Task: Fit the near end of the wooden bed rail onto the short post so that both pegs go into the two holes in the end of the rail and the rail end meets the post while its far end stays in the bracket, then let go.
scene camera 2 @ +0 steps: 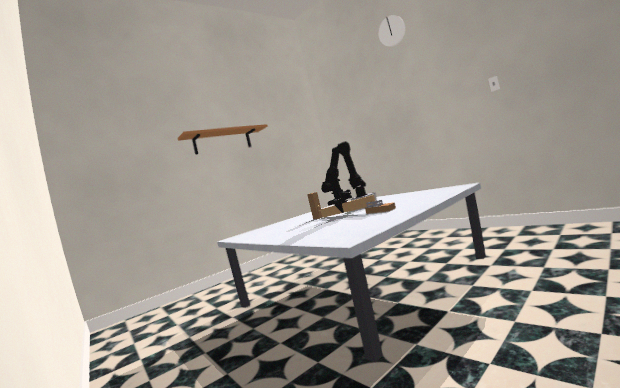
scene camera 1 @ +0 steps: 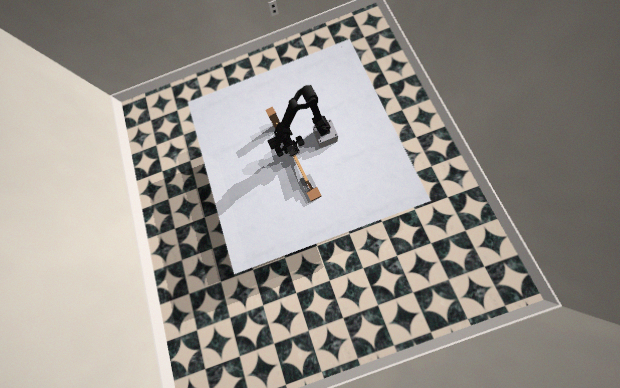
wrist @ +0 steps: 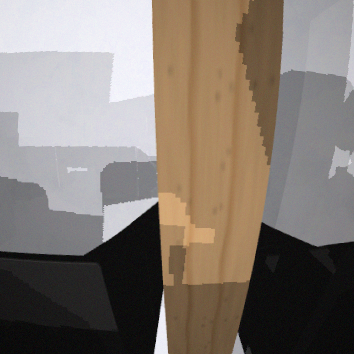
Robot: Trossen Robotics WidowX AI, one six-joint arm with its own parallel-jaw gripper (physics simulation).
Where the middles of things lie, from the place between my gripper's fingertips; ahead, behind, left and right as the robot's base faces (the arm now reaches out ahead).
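Labels:
You'd find my gripper 3 cm to the right of the wooden bed rail (wrist: 215, 77), and it's 3 cm below it.

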